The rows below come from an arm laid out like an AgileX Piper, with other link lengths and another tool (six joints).
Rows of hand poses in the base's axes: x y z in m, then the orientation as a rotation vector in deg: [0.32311, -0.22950, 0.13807, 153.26, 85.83, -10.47]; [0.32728, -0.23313, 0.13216, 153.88, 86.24, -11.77]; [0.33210, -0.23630, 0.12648, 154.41, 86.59, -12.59]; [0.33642, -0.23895, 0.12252, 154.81, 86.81, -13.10]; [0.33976, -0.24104, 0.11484, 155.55, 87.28, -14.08]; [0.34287, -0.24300, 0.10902, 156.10, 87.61, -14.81]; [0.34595, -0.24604, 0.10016, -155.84, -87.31, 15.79]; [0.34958, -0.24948, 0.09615, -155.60, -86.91, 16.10]
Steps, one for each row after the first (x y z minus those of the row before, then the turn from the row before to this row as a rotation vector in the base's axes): [0.00417, -0.00363, -0.00591, 0.32, 1.11, -0.04]; [0.00482, -0.00317, -0.00568, 0.35, 0.77, -0.03]; [0.00432, -0.00265, -0.00396, 0.28, 0.51, -0.04]; [0.00334, -0.00209, -0.00768, 0.54, 0.97, -0.05]; [0.00311, -0.00196, -0.00582, 0.40, 0.72, -0.05]; [0.00308, -0.00304, -0.00886, 0.60, 1.07, -0.17]; [0.00363, -0.00344, -0.00401, 0.21, 0.37, -0.18]
